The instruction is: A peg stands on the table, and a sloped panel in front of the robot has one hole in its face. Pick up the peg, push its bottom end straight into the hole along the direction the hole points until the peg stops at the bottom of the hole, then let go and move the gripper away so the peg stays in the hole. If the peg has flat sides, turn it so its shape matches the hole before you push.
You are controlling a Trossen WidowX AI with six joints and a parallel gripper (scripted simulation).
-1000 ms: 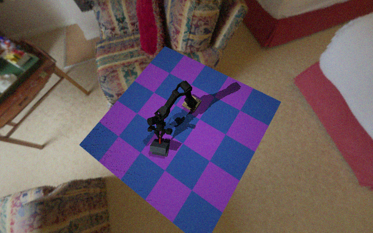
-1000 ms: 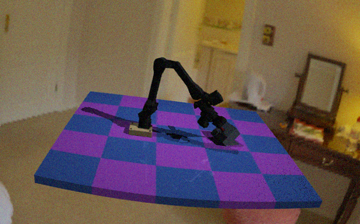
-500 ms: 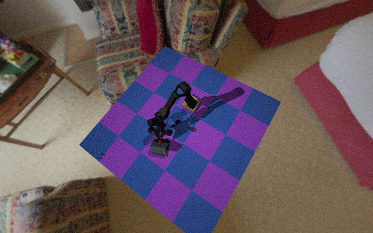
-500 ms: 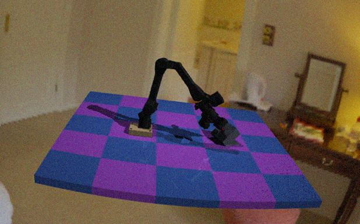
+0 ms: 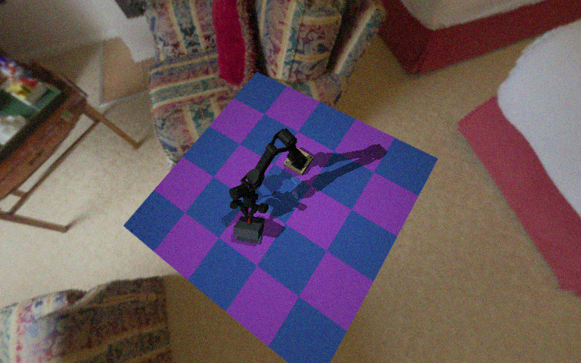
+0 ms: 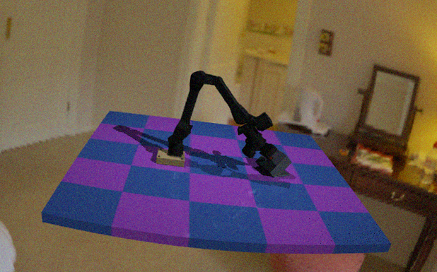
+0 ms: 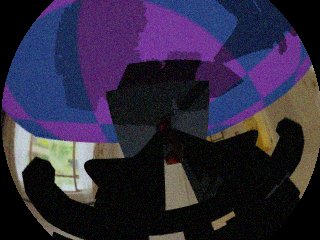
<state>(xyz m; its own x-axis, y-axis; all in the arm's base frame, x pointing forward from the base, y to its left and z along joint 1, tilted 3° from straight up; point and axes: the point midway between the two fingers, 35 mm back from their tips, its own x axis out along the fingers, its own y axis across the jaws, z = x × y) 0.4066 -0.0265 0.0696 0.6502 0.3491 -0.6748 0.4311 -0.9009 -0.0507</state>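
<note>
Right now the red peg is 10 mm behind my gripper tip, 10 mm to the right of it and 10 mm above it. Round my gripper tip: dark grey panel 30 mm ahead, 10 mm to the left, 30 mm below.
</note>
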